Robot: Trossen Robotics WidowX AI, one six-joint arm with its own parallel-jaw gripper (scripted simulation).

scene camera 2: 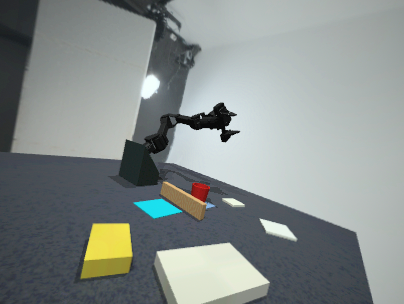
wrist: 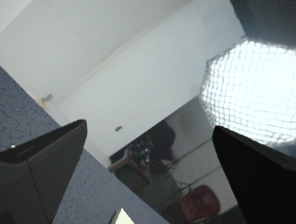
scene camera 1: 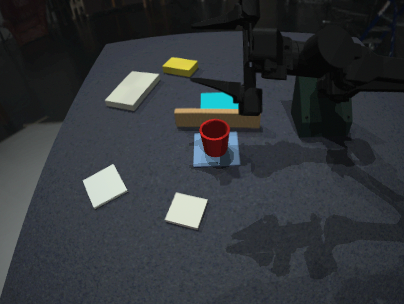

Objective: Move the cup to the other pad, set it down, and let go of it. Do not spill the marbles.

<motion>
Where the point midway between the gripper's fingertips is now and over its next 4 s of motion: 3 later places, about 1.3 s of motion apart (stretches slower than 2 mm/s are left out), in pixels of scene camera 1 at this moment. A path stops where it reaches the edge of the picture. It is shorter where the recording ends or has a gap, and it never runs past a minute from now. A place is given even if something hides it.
My gripper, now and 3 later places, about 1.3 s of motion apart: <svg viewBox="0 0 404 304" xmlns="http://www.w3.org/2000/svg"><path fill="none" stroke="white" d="M190 52L224 117L224 134L224 116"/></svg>
</motion>
